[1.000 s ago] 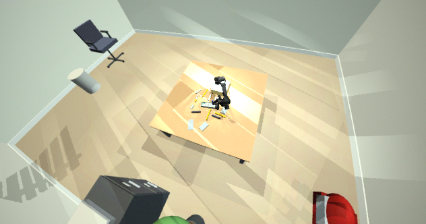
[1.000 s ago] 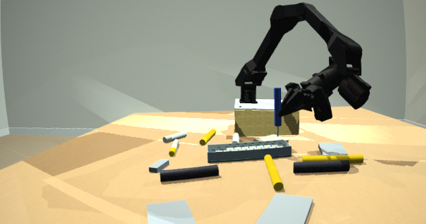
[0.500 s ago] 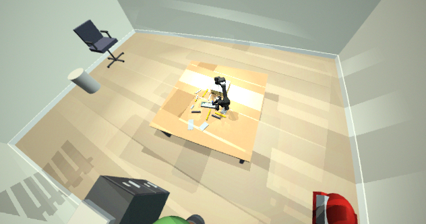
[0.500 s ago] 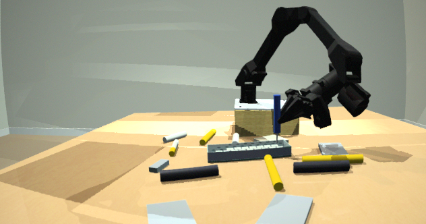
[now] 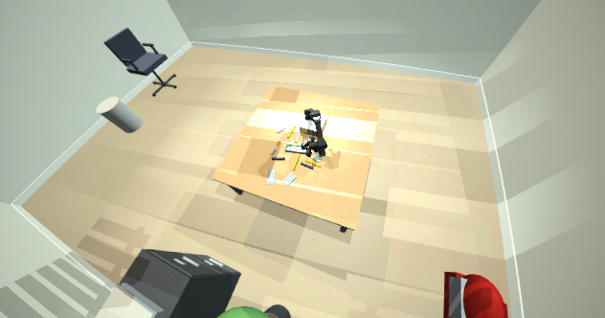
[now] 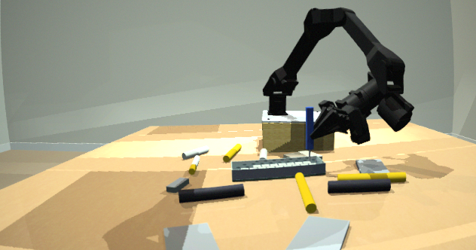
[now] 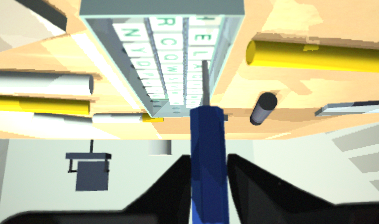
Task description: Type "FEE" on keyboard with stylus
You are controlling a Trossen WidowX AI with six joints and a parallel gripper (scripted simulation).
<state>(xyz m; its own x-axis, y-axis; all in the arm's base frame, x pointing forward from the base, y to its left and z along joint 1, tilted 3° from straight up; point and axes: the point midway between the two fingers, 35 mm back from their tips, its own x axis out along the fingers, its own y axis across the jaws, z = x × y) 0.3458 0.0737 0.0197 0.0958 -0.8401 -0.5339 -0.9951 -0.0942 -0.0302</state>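
Now: gripper tip 70 mm above the E key. The rest, counted from my gripper tip: blue stylus (10 mm below); then yellow cylinder (120 mm ahead, 30 mm to the right, 80 mm below); then F key (10 mm ahead, 80 mm to the right, 70 mm below).
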